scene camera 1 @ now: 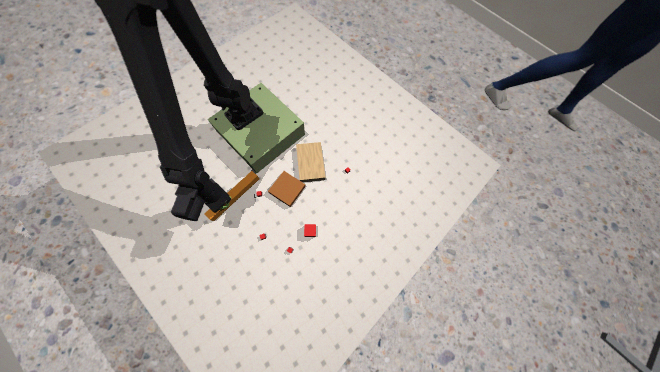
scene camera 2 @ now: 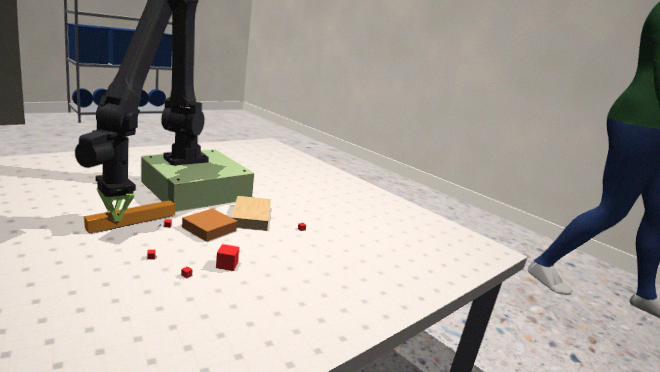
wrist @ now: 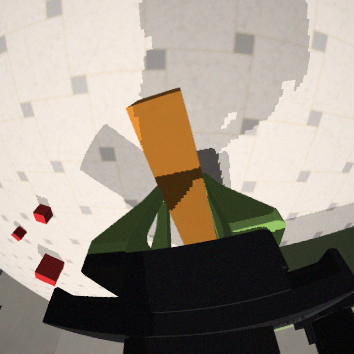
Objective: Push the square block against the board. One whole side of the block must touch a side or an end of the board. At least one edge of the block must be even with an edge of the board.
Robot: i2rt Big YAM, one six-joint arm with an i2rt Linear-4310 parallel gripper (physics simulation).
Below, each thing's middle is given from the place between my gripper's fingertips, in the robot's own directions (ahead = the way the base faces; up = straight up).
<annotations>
My gripper is now 200 mm to the right of the brown square block (scene camera 2: 210, 224) and 100 mm short of it. Round my hand: orange board (scene camera 2: 102, 221): 40 mm to the left; then light wooden block (scene camera 2: 251, 213): 340 mm to the left, 80 mm ahead.
</annotations>
